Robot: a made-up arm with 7 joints. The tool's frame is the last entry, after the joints.
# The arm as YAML. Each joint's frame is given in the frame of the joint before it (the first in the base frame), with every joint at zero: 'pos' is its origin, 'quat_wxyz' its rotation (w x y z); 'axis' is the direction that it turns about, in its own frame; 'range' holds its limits. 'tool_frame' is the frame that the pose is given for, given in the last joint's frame.
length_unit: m
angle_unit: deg
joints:
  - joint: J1
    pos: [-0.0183, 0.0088, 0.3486]
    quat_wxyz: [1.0, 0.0, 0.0, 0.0]
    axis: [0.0, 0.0, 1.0]
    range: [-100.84, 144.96]
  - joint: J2
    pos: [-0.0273, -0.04, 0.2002]
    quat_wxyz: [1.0, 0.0, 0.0, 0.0]
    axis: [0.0, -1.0, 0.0]
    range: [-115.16, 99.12]
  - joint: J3
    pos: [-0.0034, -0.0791, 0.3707]
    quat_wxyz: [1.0, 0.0, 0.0, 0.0]
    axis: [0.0, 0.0, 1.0]
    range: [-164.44, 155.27]
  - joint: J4
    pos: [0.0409, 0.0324, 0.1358]
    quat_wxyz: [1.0, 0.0, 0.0, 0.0]
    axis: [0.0, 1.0, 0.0]
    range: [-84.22, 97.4]
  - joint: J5
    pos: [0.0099, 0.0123, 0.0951]
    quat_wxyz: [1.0, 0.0, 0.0, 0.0]
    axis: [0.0, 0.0, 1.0]
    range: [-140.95, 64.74]
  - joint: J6
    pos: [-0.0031, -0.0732, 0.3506]
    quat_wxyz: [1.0, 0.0, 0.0, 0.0]
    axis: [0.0, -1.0, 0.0]
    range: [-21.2, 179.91]
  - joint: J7
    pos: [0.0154, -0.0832, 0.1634]
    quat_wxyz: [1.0, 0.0, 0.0, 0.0]
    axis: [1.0, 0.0, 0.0]
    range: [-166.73, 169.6]
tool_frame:
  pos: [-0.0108, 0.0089, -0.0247]
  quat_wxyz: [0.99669, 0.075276, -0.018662, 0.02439]
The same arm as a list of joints. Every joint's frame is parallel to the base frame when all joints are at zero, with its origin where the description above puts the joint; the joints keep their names.
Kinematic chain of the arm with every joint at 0, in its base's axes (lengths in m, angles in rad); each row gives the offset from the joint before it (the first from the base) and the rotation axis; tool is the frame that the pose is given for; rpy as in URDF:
J1: xyz -0.0183 0.0088 0.3486 axis +z
J2: xyz -0.0273 -0.0400 0.2002 axis -y
J3: xyz -0.0034 -0.0791 0.3707 axis +z
J4: xyz 0.0409 0.0324 0.1358 axis +y
J5: xyz 0.0099 0.0123 0.0951 axis +z
J6: xyz -0.0031 -0.0732 0.3506 axis -y
J7: xyz 0.0154 -0.0832 0.1634 axis +x
tool: xyz -0.0108 0.0089 -0.0247 rpy 0.1498 -0.0409 0.0459
Joint limits (rad, base to tool): -1.7600..2.5300 -2.0099..1.7300 -2.8700..2.7100 -1.4699..1.7000 -2.4600..1.1299 -0.3700..3.1400 -2.9100..2.9601

